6 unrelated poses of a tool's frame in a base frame.
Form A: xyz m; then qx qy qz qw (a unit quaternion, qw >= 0).
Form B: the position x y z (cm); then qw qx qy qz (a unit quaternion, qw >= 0). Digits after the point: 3 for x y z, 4 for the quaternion.
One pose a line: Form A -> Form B
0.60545, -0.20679, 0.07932, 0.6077, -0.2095, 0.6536, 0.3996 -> 60.545, -20.679, 7.932, 0.3996, 0.6077, -0.2095, 0.6536
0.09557, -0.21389, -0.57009, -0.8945, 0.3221, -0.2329, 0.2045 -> 9.557, -21.389, -57.009, 0.2045, -0.8945, 0.3221, -0.2329
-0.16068, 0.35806, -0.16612, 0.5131, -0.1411, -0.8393, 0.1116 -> -16.068, 35.806, -16.612, 0.1116, 0.5131, -0.1411, -0.8393
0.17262, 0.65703, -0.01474, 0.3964, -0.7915, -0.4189, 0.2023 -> 17.262, 65.703, -1.474, 0.2023, 0.3964, -0.7915, -0.4189
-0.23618, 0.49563, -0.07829, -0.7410, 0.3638, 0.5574, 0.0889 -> -23.618, 49.563, -7.829, 0.0889, -0.7410, 0.3638, 0.5574
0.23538, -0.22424, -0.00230, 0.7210, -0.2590, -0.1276, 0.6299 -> 23.538, -22.424, -0.230, 0.6299, 0.7210, -0.2590, -0.1276
